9 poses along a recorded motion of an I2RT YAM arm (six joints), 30 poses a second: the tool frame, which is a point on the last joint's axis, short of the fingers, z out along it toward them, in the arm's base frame.
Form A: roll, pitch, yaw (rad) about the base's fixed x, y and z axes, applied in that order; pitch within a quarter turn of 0, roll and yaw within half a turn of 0; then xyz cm.
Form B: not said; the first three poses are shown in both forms.
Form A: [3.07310, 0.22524, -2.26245, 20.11, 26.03, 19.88]
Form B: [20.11, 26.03, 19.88, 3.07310, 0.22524, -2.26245]
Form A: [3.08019, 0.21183, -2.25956, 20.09, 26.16, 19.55]
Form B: [20.09, 26.16, 19.55, 3.08019, 0.21183, -2.25956]
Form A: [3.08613, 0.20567, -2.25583, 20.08, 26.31, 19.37]
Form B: [20.08, 26.31, 19.37, 3.08613, 0.20567, -2.25583]
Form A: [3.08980, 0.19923, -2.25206, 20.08, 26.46, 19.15]
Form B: [20.08, 26.46, 19.15, 3.08980, 0.19923, -2.25206]
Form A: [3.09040, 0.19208, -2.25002, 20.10, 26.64, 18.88]
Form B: [20.10, 26.64, 18.88, 3.09040, 0.19208, -2.25002]
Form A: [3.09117, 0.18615, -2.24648, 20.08, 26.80, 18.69]
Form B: [20.08, 26.80, 18.69, 3.09117, 0.18615, -2.24648]
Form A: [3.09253, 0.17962, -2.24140, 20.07, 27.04, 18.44]
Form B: [20.07, 27.04, 18.44, 3.09253, 0.17962, -2.24140]
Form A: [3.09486, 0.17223, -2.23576, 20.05, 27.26, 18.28]
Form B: [20.05, 27.26, 18.28, 3.09486, 0.17223, -2.23576]
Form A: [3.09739, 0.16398, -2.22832, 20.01, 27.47, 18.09]
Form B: [20.01, 27.47, 18.09, 3.09739, 0.16398, -2.22832]
